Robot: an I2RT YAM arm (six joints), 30 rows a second.
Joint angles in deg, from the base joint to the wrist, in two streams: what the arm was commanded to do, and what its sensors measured. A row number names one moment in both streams.
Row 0, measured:
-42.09, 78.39, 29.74, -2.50, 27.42, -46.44
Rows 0 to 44, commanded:
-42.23, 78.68, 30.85, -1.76, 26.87, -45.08
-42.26, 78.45, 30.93, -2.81, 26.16, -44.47
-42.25, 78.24, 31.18, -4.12, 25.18, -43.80
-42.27, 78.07, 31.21, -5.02, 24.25, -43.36
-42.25, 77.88, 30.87, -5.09, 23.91, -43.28
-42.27, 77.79, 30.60, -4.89, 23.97, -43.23
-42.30, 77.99, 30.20, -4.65, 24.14, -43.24
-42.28, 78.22, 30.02, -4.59, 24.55, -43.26
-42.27, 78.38, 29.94, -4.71, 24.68, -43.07
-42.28, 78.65, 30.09, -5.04, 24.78, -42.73
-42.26, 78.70, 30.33, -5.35, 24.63, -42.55
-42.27, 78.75, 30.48, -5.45, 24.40, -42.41
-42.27, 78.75, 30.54, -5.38, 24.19, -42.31
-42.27, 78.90, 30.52, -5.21, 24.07, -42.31
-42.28, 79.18, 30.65, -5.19, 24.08, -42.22
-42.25, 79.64, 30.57, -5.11, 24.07, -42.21
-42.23, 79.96, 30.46, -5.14, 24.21, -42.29
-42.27, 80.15, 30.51, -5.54, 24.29, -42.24
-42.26, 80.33, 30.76, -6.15, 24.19, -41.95
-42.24, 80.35, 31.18, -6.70, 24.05, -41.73
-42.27, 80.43, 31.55, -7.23, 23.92, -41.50
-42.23, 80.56, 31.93, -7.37, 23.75, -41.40
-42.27, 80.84, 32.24, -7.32, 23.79, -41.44
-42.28, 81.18, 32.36, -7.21, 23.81, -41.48
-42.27, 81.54, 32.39, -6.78, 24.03, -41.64
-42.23, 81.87, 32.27, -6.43, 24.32, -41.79
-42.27, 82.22, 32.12, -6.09, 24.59, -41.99
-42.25, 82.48, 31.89, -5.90, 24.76, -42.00
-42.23, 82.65, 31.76, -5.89, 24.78, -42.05
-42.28, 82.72, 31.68, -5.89, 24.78, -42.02
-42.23, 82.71, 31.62, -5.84, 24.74, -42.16
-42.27, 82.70, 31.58, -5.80, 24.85, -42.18
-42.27, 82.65, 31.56, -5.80, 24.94, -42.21
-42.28, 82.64, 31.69, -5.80, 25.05, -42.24
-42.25, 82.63, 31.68, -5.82, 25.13, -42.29
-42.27, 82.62, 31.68, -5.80, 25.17, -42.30
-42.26, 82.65, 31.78, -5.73, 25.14, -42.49
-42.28, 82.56, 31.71, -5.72, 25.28, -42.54
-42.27, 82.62, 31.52, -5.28, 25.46, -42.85
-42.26, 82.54, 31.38, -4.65, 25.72, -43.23
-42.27, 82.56, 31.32, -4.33, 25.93, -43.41
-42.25, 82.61, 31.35, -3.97, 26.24, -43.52
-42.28, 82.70, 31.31, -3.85, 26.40, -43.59
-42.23, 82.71, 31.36, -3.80, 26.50, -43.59
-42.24, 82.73, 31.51, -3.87, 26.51, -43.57
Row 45, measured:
-42.09, 81.71, 31.79, -2.83, 26.33, -43.46
